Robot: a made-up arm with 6 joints. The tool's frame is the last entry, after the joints. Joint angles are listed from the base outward.
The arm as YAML. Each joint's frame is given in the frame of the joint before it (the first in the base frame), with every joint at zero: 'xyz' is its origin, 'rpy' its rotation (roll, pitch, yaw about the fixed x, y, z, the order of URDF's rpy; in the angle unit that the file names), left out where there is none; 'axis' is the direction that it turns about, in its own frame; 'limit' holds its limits. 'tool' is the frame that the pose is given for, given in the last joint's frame.
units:
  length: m
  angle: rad
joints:
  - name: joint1
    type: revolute
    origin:
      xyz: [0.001, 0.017, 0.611]
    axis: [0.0, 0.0, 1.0]
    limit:
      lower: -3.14
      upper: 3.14
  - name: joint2
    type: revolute
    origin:
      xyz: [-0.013, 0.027, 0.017]
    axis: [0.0, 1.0, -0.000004]
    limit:
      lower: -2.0
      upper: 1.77
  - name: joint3
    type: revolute
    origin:
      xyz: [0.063, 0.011, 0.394]
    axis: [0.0, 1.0, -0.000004]
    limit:
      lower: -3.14
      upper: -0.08
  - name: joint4
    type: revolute
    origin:
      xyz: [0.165, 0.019, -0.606]
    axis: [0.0, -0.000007, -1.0]
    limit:
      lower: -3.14
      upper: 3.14
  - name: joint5
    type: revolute
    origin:
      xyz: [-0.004, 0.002, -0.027]
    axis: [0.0, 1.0, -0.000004]
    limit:
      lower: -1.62
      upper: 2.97
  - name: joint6
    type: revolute
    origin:
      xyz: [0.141, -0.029, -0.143]
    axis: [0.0, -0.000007, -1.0]
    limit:
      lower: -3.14
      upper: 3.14
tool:
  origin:
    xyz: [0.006, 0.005, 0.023]
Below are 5 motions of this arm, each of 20 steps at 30 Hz.
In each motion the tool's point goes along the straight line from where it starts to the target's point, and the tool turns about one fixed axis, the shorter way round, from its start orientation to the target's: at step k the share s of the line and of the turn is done. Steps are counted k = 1, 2, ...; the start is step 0. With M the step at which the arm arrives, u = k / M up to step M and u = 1 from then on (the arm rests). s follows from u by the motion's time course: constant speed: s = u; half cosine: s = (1 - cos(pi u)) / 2; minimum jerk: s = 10 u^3 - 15 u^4 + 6 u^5.
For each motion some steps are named. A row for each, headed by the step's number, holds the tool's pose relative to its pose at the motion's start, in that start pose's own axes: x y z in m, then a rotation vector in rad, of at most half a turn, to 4 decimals.
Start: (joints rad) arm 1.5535 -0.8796 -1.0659 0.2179 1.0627 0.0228
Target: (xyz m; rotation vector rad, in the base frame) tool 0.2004 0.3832 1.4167 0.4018 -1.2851 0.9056
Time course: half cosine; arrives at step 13
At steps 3, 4, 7, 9, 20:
3: 0.0050 -0.0263 0.0182 -0.1062 -0.0469 0.0042
4: 0.0086 -0.0453 0.0313 -0.1823 -0.0806 0.0072
7: 0.0224 -0.1174 0.0812 -0.4730 -0.2090 0.0188
9: 0.0313 -0.1643 0.1136 -0.6619 -0.2925 0.0262
20: 0.0400 -0.2095 0.1449 -0.8442 -0.3730 0.0335

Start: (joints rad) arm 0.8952 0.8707 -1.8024 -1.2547 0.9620 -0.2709
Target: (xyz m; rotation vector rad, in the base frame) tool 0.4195 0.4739 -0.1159 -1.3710 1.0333 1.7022
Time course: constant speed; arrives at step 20
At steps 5, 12, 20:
5: 0.0004 0.1834 -0.0600 0.1504 0.1739 0.1666
12: 0.0011 0.4402 -0.1441 0.3609 0.4175 0.3998
20: 0.0018 0.7336 -0.2401 0.6016 0.6958 0.6663

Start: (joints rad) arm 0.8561 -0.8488 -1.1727 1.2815 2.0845 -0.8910
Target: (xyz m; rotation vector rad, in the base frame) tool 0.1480 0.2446 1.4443 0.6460 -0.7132 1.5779
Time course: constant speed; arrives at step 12
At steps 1, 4, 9, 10, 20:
1: -0.0006 0.0101 0.0157 -0.0856 0.0065 -0.0182
4: -0.0023 0.0405 0.0629 -0.3423 0.0262 -0.0726
9: -0.0052 0.0911 0.1415 -0.7701 0.0589 -0.1634
10: -0.0057 0.1012 0.1572 -0.8556 0.0654 -0.1815
20: -0.0069 0.1214 0.1887 -1.0268 0.0785 -0.2178

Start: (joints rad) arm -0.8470 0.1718 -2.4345 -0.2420 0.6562 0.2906
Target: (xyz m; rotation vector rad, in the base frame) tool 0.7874 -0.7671 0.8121 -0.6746 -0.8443 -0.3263
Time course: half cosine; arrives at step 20
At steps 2, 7, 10, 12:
2: -0.0222 0.0001 -0.0108 0.0060 0.0126 0.0150
7: -0.2472 0.0011 -0.1208 0.0664 0.1408 0.1673
10: -0.4527 0.0021 -0.2212 0.1217 0.2578 0.3065
12: -0.5926 0.0027 -0.2895 0.1593 0.3375 0.4012

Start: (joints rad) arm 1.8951 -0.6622 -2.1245 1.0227 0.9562 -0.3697
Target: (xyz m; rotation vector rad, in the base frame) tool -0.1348 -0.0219 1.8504 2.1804 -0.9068 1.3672
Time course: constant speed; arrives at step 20
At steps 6, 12, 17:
6: 0.0041 0.0024 -0.0332 -0.1106 -0.0115 0.0374
12: 0.0081 0.0048 -0.0663 -0.2212 -0.0231 0.0748
17: 0.0115 0.0069 -0.0940 -0.3133 -0.0327 0.1060

